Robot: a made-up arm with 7 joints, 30 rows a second.
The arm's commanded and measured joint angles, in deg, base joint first. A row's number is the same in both.
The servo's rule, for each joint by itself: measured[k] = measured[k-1] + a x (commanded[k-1-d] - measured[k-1]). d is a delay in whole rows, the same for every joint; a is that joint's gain. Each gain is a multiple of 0.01, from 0.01 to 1. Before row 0 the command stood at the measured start. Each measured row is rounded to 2 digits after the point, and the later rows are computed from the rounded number. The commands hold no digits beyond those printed.
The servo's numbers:
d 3
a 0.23 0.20 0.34 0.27 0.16 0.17 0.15
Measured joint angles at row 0:
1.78, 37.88, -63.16, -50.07, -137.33, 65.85, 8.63
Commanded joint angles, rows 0 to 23:
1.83, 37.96, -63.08, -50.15, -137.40, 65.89, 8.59
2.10, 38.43, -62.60, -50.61, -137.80, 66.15, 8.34
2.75, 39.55, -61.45, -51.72, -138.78, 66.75, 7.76
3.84, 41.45, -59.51, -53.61, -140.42, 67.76, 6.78
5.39, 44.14, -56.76, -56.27, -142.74, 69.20, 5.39
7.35, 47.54, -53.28, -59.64, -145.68, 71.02, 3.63
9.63, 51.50, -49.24, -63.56, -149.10, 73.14, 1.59
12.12, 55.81, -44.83, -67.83, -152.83, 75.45, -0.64
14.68, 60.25, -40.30, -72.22, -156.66, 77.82, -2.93
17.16, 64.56, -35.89, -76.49, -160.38, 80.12, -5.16
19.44, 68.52, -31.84, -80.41, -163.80, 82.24, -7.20
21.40, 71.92, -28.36, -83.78, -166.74, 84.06, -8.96
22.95, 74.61, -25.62, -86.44, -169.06, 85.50, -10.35
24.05, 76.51, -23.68, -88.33, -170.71, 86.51, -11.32
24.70, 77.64, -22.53, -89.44, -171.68, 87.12, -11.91
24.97, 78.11, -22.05, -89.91, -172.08, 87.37, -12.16
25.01, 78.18, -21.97, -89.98, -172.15, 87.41, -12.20
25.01, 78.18, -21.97, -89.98, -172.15, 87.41, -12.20
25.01, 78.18, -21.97, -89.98, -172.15, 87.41, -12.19
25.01, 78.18, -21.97, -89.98, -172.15, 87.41, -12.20
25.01, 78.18, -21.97, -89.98, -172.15, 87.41, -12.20
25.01, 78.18, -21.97, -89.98, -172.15, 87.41, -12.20
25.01, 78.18, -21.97, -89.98, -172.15, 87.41, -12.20
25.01, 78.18, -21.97, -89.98, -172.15, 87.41, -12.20
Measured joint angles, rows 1 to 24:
1.78, 37.88, -63.16, -50.07, -137.33, 65.85, 8.63
1.78, 37.88, -63.16, -50.07, -137.33, 65.85, 8.63
1.78, 37.88, -63.16, -50.07, -137.33, 65.85, 8.63
1.79, 37.90, -63.13, -50.09, -137.34, 65.86, 8.62
1.86, 38.01, -62.95, -50.23, -137.41, 65.91, 8.58
2.06, 38.32, -62.44, -50.63, -137.63, 66.05, 8.46
2.47, 38.95, -61.44, -51.43, -138.08, 66.34, 8.21
3.14, 39.99, -59.85, -52.74, -138.83, 66.83, 7.79
4.11, 41.50, -57.62, -54.60, -139.93, 67.54, 7.17
5.38, 43.50, -54.77, -57.02, -141.40, 68.49, 6.33
6.93, 45.96, -51.39, -59.94, -143.23, 69.67, 5.28
8.71, 48.82, -47.62, -63.26, -145.38, 71.06, 4.05
10.65, 51.97, -43.63, -66.83, -147.78, 72.60, 2.67
12.67, 55.28, -39.62, -70.50, -150.34, 74.24, 1.19
14.68, 58.61, -35.79, -74.09, -152.96, 75.91, -0.33
16.58, 61.81, -32.33, -77.42, -155.54, 77.54, -1.83
18.30, 64.75, -29.39, -80.37, -157.97, 79.06, -3.25
19.77, 67.33, -27.06, -82.82, -160.16, 80.43, -4.55
20.97, 69.49, -25.36, -84.73, -162.07, 81.61, -5.69
21.90, 71.23, -24.21, -86.15, -163.68, 82.60, -6.67
22.62, 72.62, -23.45, -87.18, -165.04, 83.42, -7.50
23.17, 73.73, -22.95, -87.94, -166.18, 84.10, -8.20
23.59, 74.62, -22.62, -88.49, -167.14, 84.66, -8.80
23.92, 75.33, -22.40, -88.89, -167.94, 85.13, -9.31

